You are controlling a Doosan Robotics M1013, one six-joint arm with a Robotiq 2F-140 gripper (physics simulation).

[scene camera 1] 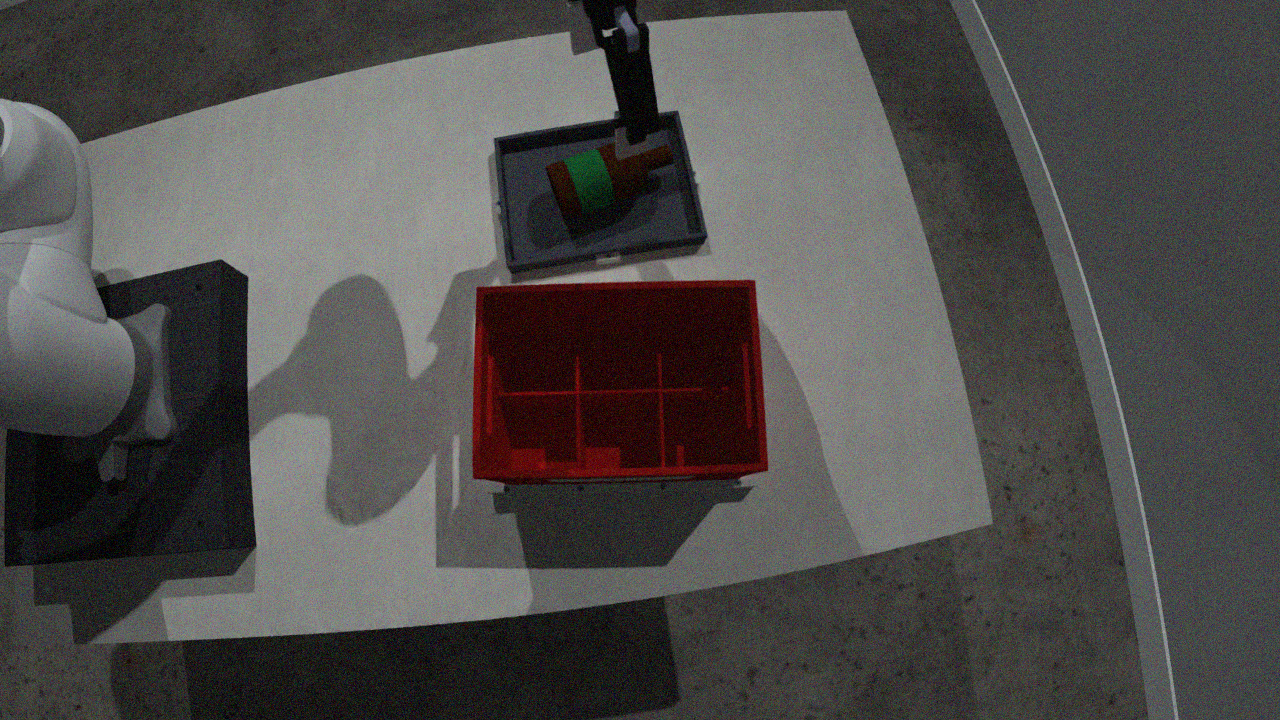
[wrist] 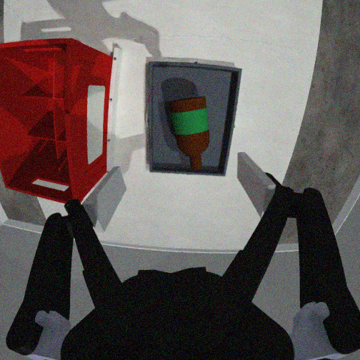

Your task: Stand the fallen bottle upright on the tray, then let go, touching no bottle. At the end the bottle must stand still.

Scene:
my gripper: scene camera 1; wrist
same spot on my gripper: (scene camera 1: 627, 53) = (wrist: 20, 305)

